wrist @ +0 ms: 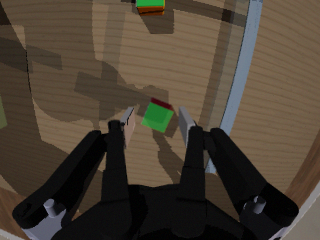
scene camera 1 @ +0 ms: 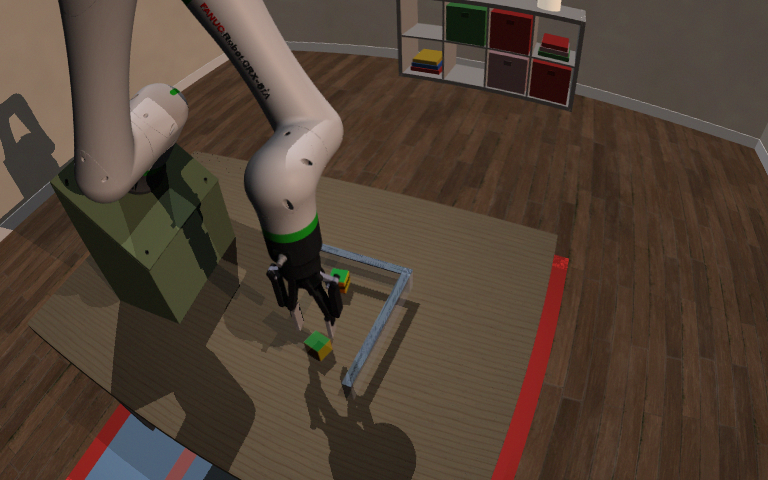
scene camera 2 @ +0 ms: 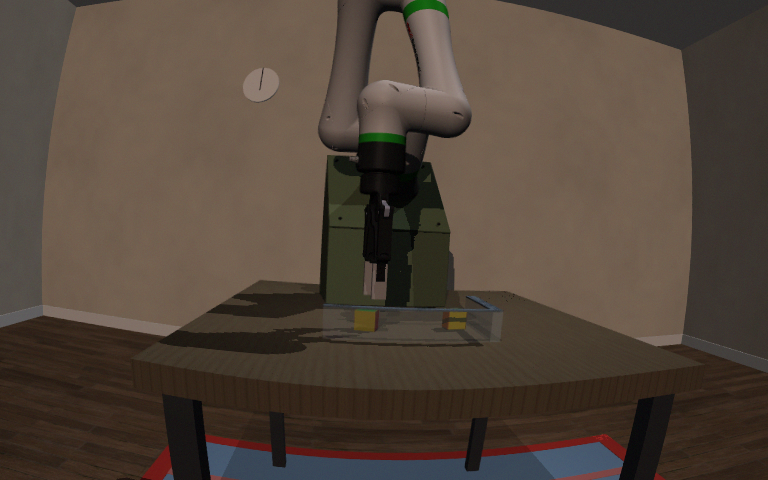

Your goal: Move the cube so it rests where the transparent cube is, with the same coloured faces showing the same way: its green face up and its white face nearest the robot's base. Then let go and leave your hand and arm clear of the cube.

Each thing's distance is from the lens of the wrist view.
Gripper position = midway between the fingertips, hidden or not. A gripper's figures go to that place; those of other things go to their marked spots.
my gripper point(wrist: 156, 115): 21 cm
transparent target cube point(wrist: 158, 113): 24 cm
